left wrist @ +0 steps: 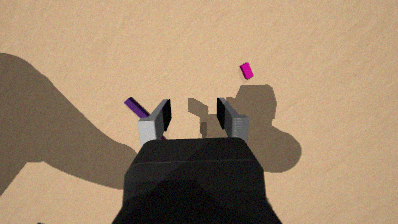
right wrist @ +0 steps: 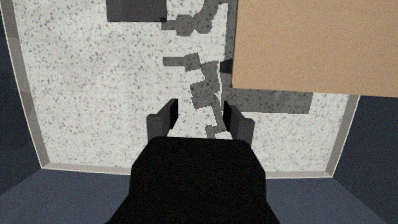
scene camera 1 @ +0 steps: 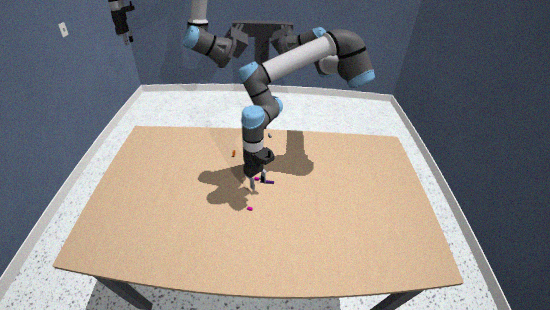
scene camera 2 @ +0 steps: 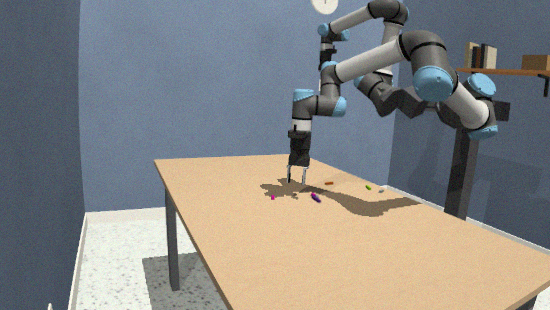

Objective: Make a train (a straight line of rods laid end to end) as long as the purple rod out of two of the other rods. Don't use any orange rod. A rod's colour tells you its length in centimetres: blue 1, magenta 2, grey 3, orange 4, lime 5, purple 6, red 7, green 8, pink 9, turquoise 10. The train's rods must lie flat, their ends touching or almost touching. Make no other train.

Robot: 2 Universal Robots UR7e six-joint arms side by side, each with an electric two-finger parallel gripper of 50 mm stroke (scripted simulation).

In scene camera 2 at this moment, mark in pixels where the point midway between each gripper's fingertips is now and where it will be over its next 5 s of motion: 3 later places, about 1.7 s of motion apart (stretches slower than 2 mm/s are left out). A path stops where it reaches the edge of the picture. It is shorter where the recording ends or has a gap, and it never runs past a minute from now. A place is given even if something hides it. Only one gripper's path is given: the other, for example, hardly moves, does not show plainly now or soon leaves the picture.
The left gripper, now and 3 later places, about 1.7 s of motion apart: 295, 183; 301, 177; 321, 172; 342, 171
